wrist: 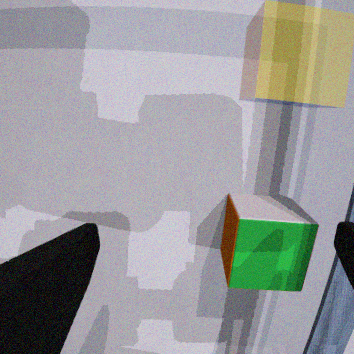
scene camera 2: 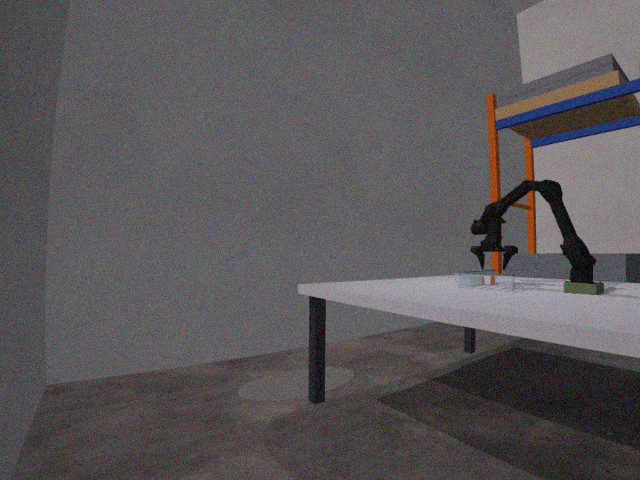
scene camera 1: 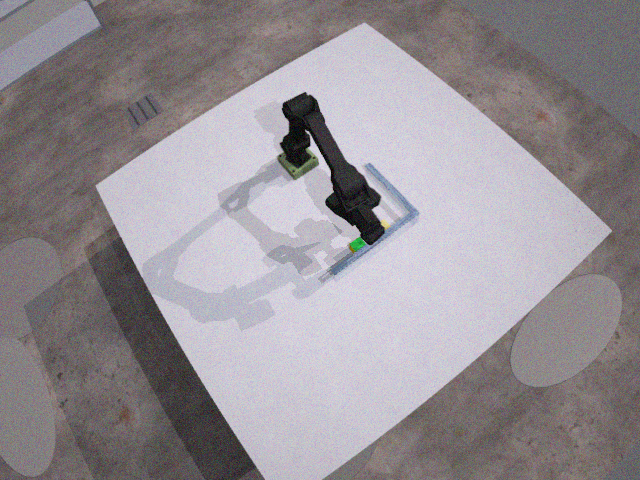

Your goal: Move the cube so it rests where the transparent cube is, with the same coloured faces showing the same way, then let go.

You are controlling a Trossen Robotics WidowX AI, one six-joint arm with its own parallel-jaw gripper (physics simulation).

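Places are measured from the arm's base along level axes (x up, y ahead, z left), in metres.
Pixels of known places: gripper, fingertip midpoint: [wrist: 217, 234] [scene camera 2: 492, 269]; arm's base at its link origin: [scene camera 2: 582, 282] [scene camera 1: 298, 157].
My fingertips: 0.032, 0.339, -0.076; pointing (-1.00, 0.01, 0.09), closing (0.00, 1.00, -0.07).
Observation:
For each thing: its top centre in the pictures, then the offset to it from my fingertips, as dx, dy, dz. Level surfaces: height alone.
- solid cube at its top centre: [wrist: 272, 257] [scene camera 1: 358, 244] -0.028, +0.029, -0.029
- transparent cube at its top centre: [wrist: 306, 54] [scene camera 1: 383, 226] -0.028, +0.044, +0.065
- white table at its surface level: dx -0.067
The solid cube [scene camera 1: 357, 244] [wrist: 272, 255] has green on top, an orange side at the left in the wrist view and a whitish side towards the transparent cube. The transparent cube [scene camera 1: 385, 224] [wrist: 305, 55] has yellow on top, a faint reddish left side and a thin blue lower edge; it shows at the upper right in the wrist view. My gripper [scene camera 2: 494, 267] [wrist: 217, 234] is open and empty above the table, with the solid cube between the lines of its fingers, closer to the right finger. The arm hides the fingers in scene camera 1. Colours are unclear in scene camera 2.
A low blue L-shaped wall [scene camera 1: 395, 193] [wrist: 330, 315] stands on the white table [scene camera 1: 465, 310] [scene camera 2: 413, 299], close beside both cubes. In the wrist view it passes by the right finger. The arm's green base [scene camera 1: 298, 167] [scene camera 2: 583, 287] stands on the table.

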